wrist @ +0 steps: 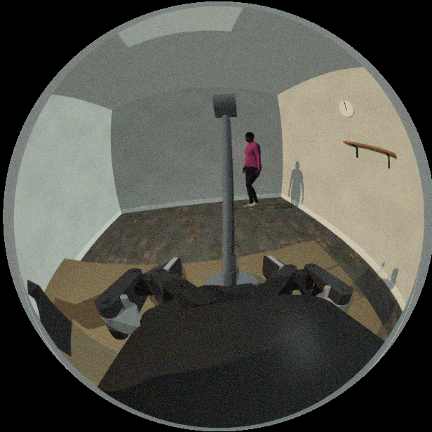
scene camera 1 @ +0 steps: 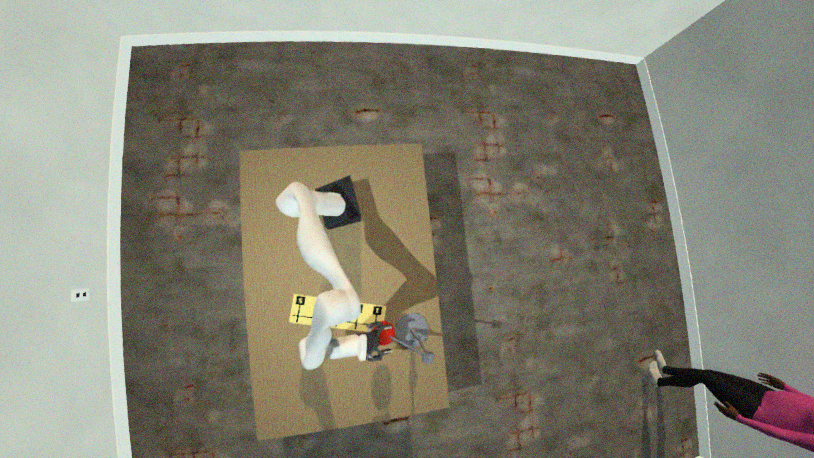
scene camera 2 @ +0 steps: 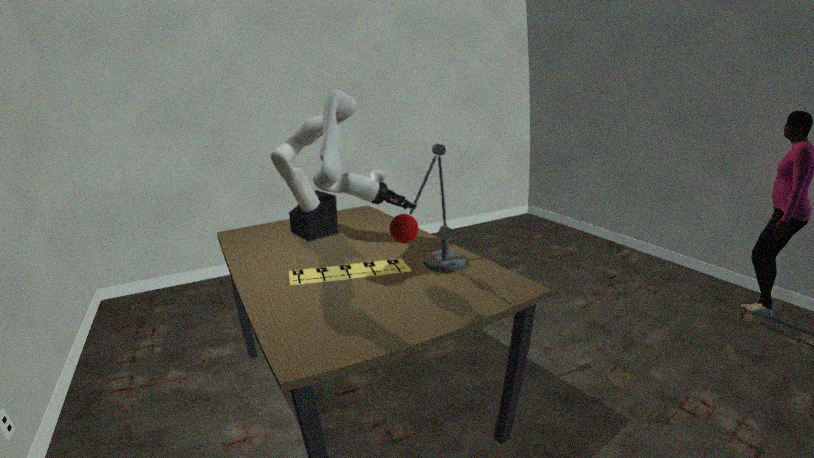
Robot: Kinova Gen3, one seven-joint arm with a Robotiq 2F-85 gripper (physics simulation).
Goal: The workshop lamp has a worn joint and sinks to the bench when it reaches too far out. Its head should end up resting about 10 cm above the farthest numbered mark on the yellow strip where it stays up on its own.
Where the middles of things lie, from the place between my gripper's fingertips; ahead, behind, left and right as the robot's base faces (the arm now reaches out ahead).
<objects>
My hand is 50 mm short of the round grey lamp base point(scene camera 1: 410, 322), 120 mm to the right of it and 190 mm above it. The rest, counted from my hand: yellow strip point(scene camera 2: 342, 272) 90 mm behind, 210 mm to the right, 230 mm below.
</objects>
